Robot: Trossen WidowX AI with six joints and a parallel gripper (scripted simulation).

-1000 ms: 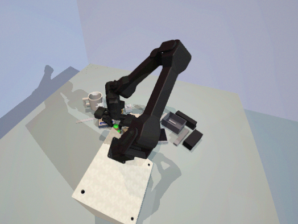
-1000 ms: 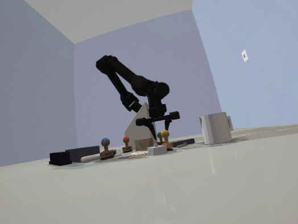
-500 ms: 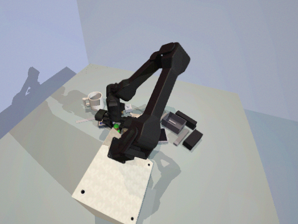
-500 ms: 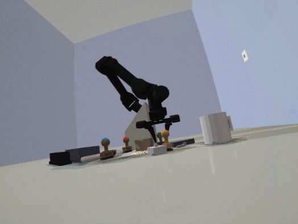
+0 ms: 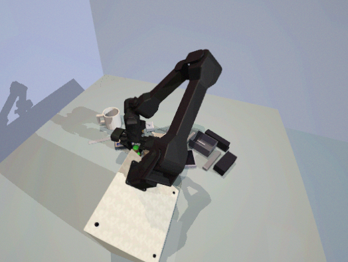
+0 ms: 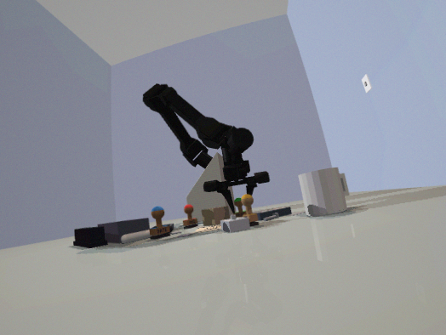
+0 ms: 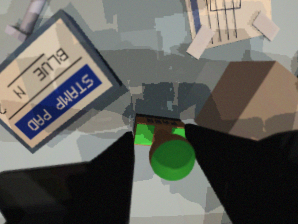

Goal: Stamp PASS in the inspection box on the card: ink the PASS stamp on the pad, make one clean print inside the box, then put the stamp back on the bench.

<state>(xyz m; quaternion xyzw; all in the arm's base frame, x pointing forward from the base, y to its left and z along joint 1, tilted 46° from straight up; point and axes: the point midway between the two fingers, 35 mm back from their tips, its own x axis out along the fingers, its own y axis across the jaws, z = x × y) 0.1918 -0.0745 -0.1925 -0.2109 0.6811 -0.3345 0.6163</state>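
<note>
My gripper tip is right at the green-knobbed stamp. The rest, counted from my gripper tip: cardboard box (70 mm to the right); then blue stamp pad (50 mm ahead, 70 mm to the left, 10 mm below); then card (100 mm ahead, 80 mm to the right, 20 mm below).
</note>
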